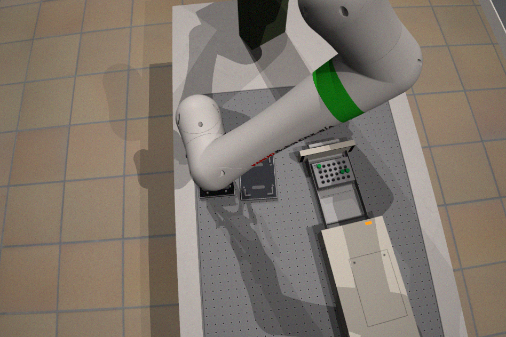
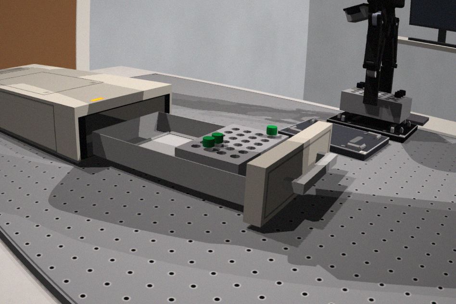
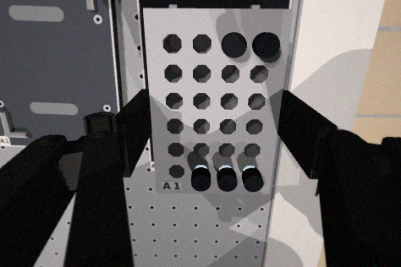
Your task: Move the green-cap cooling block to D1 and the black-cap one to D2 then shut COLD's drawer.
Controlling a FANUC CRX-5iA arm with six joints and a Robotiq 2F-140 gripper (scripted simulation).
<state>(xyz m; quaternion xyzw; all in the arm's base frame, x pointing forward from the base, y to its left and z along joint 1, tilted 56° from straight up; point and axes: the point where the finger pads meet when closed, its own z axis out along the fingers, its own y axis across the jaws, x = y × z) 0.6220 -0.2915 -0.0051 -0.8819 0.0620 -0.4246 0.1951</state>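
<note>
Right now my hand is 7 cm above the slot D2. Round my hand: slot D1: 1 cm ahead, 14 cm to the left, 7 cm below; then drawer: 5 cm ahead, 41 cm to the left, 4 cm below.
</note>
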